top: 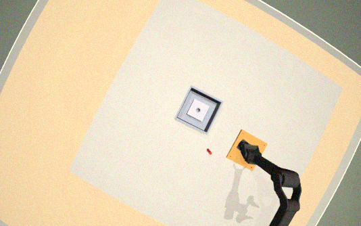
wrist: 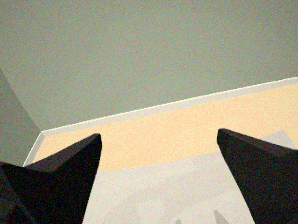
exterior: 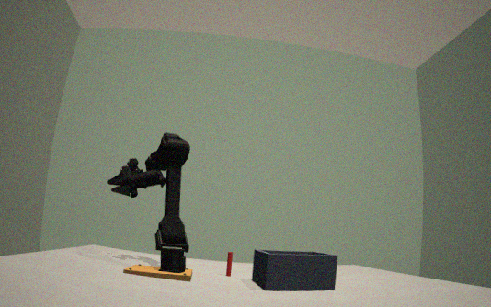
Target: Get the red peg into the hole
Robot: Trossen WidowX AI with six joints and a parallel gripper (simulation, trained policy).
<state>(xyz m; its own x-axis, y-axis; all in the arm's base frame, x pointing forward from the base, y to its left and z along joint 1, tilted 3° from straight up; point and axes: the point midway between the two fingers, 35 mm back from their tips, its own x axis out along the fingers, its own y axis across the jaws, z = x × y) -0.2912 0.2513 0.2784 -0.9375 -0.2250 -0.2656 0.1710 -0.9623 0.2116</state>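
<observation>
Now: gripper tip 490 mm short of the red peg, 110 mm to the left of it and 220 mm above it. From my gripper tip the other things lie so: dark box (670 mm ahead, 250 mm to the right, 240 mm below).
</observation>
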